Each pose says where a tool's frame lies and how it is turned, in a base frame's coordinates. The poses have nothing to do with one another.
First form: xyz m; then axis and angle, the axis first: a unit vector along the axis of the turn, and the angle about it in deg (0 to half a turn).
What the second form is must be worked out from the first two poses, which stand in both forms.
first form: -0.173 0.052 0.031 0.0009 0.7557 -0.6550 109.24
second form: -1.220 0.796 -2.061 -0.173 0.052 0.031
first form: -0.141 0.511 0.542 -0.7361 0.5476 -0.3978 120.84
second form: -1.848 0.027 -1.259 -0.141 0.511 0.542
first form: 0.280 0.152 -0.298 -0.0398 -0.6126 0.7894 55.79
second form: -0.285 -0.515 0.867 0.280 0.152 -0.298
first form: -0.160 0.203 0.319 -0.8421 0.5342 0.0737 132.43
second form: -2.446 0.522 -0.938 -0.160 0.203 0.319
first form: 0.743 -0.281 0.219 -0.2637 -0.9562 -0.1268 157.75
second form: 2.993 -0.441 2.637 0.743 -0.281 0.219
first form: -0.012 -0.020 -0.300 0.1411 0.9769 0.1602 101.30
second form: 2.041 1.197 2.062 -0.012 -0.020 -0.300
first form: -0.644 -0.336 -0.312 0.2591 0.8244 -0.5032 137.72
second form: -2.071 0.897 3.088 -0.644 -0.336 -0.312
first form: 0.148 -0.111 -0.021 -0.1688 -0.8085 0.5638 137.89
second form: -1.775 -0.386 2.415 0.148 -0.111 -0.021
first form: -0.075 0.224 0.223 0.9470 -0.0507 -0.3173 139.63
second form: 2.310 0.520 -0.341 -0.075 0.224 0.223
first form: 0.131 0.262 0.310 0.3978 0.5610 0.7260 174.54
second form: 1.505 -0.550 2.494 0.131 0.262 0.310
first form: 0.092 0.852 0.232 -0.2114 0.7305 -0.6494 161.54
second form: -1.698 -0.036 -2.610 0.092 0.852 0.232
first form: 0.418 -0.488 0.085 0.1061 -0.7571 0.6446 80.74
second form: -0.539 -0.935 1.280 0.418 -0.488 0.085
